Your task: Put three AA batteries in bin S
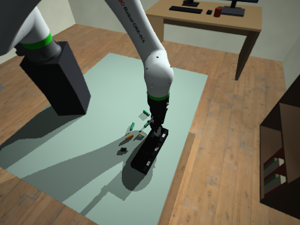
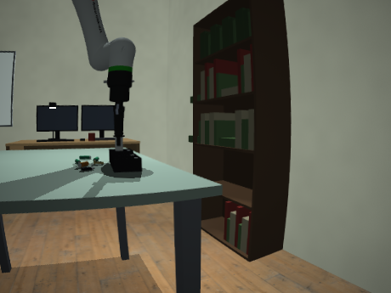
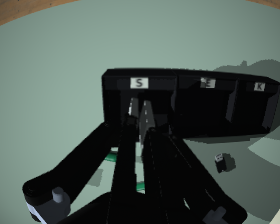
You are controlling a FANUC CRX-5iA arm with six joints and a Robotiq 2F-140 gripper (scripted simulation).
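Right now the orange battery is 150 mm behind my hand, 50 mm to the right of it and 50 mm below it. Round my hand: small dark piece: 140 mm behind, 120 mm to the right, 60 mm below; small yellow piece: 90 mm behind, 10 mm to the right, 50 mm below.
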